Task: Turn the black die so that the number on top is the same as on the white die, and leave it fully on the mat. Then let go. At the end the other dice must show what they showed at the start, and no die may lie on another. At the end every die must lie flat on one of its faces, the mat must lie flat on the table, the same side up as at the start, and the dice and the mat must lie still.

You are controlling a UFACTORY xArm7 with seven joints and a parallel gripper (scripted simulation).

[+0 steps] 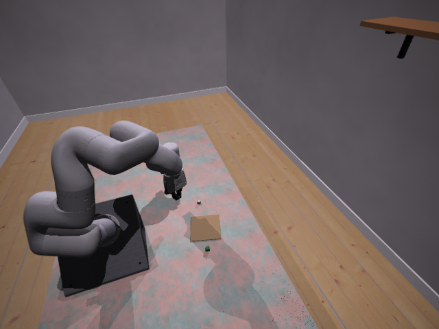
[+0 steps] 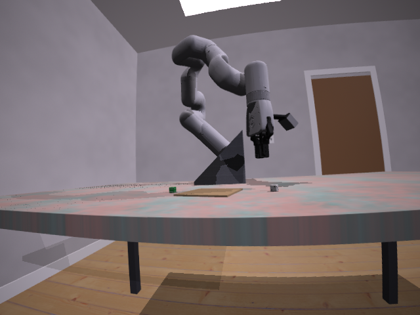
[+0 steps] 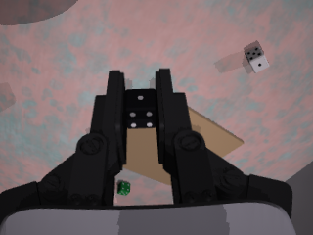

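The white die is 110 mm ahead of my hand, 100 mm below it and 20 mm to the left of it. Also, from my hand: green die: 260 mm to the right, 100 mm below, 90 mm ahead; then tan mat: 150 mm to the right, 110 mm below, 100 mm ahead; then black die: 10 mm to the right, 10 mm below.
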